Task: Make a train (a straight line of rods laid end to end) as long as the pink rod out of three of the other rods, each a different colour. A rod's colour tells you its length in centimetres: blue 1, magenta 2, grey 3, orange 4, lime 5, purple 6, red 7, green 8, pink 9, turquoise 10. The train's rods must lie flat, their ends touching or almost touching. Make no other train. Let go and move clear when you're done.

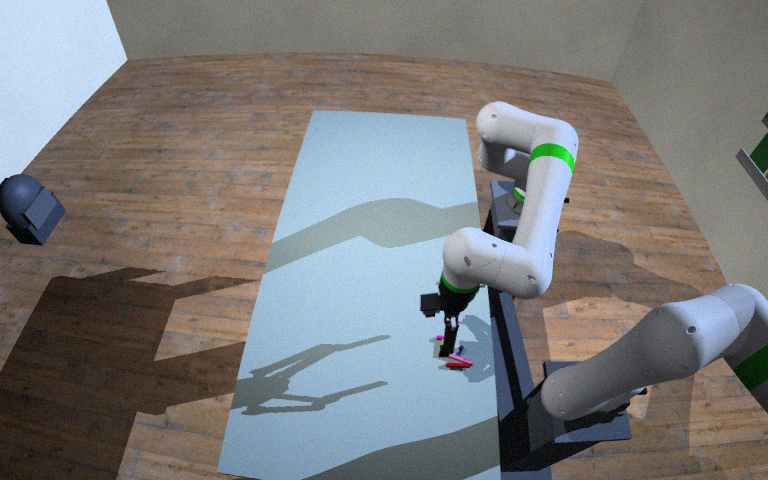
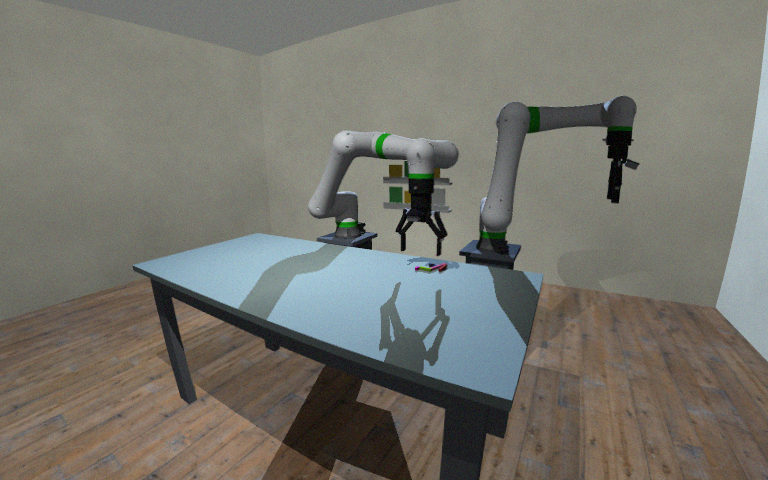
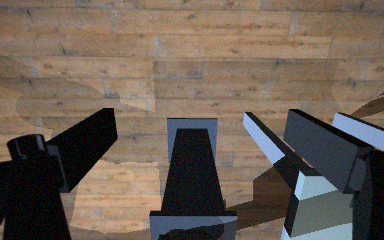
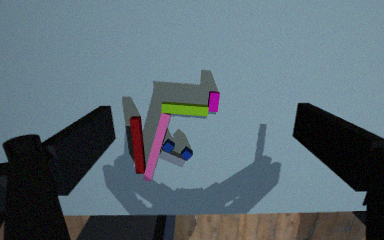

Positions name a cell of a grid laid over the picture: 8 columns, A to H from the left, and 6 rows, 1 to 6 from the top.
Labels:
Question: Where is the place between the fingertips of the right gripper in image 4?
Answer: E4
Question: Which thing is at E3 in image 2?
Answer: The right gripper.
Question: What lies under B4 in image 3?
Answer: The left gripper.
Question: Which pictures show the left gripper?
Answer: Image 2 and image 3 only.

